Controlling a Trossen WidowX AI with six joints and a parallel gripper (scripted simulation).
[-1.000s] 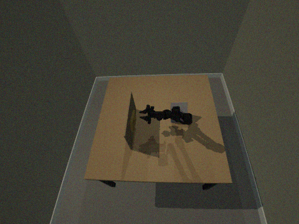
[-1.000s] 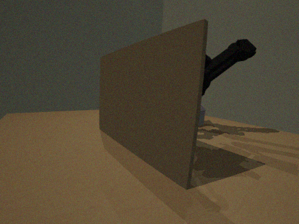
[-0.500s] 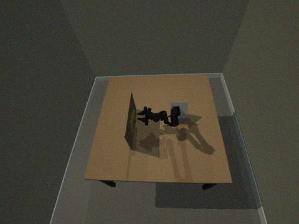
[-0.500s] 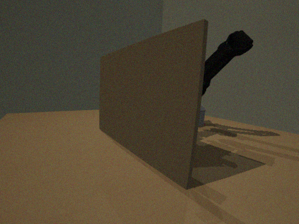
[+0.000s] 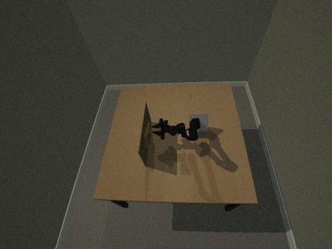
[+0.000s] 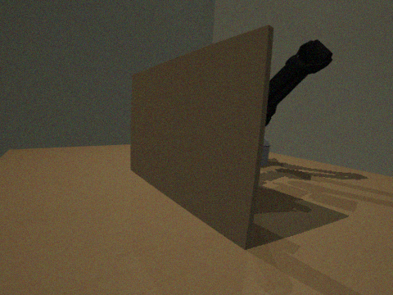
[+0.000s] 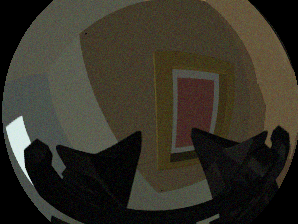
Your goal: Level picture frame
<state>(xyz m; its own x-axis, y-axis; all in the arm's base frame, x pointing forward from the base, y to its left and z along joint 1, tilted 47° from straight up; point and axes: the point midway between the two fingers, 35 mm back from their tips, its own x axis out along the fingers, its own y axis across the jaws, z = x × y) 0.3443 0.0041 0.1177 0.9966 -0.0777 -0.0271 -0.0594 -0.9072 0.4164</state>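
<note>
Right now the picture frame is 5 cm below my gripper tip, 5 cm ahead of it and 1 cm to the left of it. Round my gripper tip: brown wall panel: 6 cm below, 6 cm ahead.
</note>
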